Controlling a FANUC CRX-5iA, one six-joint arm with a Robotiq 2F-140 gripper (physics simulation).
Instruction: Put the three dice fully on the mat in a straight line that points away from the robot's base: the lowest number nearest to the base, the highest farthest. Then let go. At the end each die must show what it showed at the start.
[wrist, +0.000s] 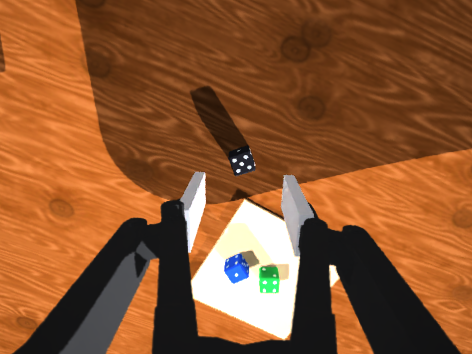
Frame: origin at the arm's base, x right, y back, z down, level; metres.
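Seen in the pictures: gripper, fingertip midpoint: (243, 189).
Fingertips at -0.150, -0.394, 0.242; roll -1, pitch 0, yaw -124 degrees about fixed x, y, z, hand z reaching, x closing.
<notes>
Pixels of each thing's top centre, then the offset from my fingertips to it, as dx, dy, dz. Level surfaces: height alone.
- black die at its top centre: (241, 163) -0.006, +0.006, +0.038
- blue die at its top centre: (236, 274) +0.094, -0.058, +0.034
- green die at its top centre: (269, 286) +0.086, -0.095, +0.034
- pale mat at its top centre: (266, 277) +0.091, -0.097, +0.055
- wooden table at its surface level: dz +0.058
The black die (242, 162) lies on the wooden table beyond the mat's upper corner, its large visible face showing five. The blue die (236, 268) and the green die (269, 280) stand apart on the pale mat (215, 294). The blue die shows one pip on its large face; the green die shows four on its lower visible face and two on the darker face above. My gripper (243, 189) is open and empty. In the view its fingertips lie to either side of and slightly below the black die. The right finger hides part of the mat.
The wooden table (60, 150) surrounds the mat. A large dark shadow covers the table's upper part and the area around the black die. A narrow darker shadow runs up and left from that die. A small dark piece shows at the far left edge, too cut off to identify.
</notes>
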